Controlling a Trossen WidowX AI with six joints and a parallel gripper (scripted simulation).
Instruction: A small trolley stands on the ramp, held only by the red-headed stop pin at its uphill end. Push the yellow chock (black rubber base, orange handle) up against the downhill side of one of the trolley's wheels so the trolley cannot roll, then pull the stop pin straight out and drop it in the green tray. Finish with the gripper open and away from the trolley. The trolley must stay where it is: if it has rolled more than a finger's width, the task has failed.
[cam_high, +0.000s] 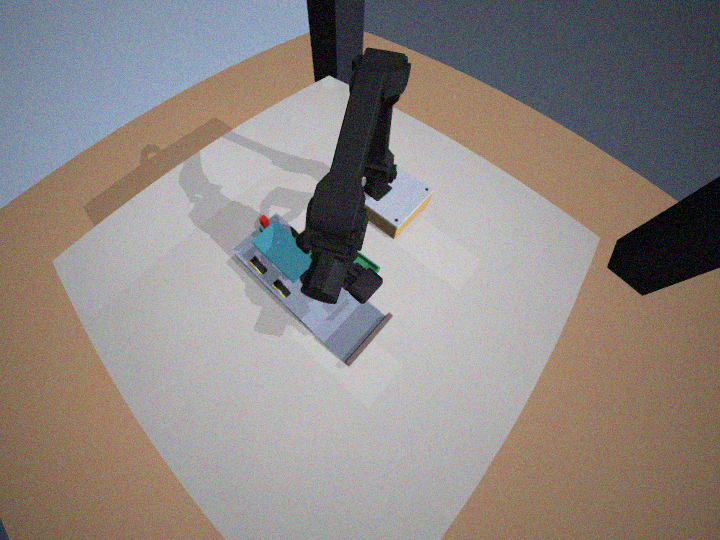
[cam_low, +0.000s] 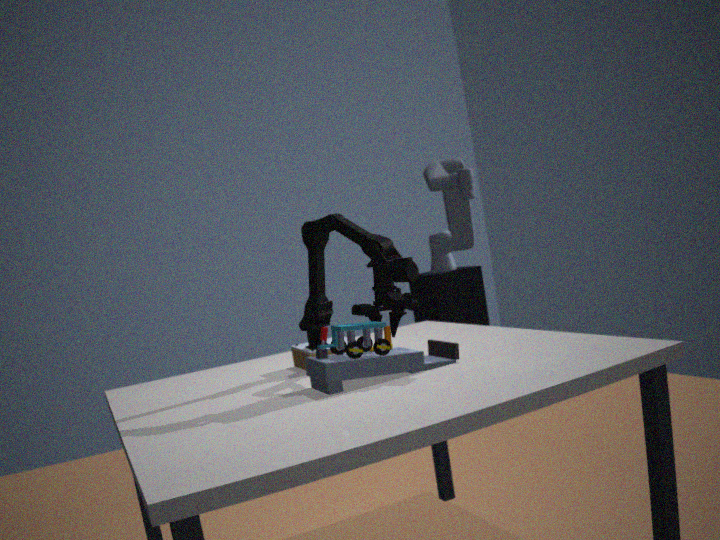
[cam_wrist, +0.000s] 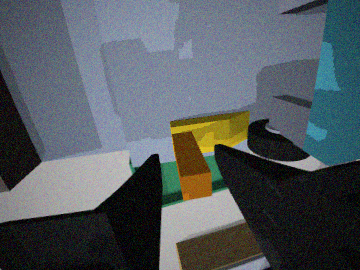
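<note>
Right now my gripper tip is 2 cm to the left of the yellow chock and 1 cm above it. Also, from my gripper tip: green tray 7 cm behind, 1 cm to the right, 10 cm below; then trolley 6 cm ahead, 11 cm to the right, 2 cm above; then grey ramp 6 cm ahead, 10 cm to the right, 5 cm below.
</note>
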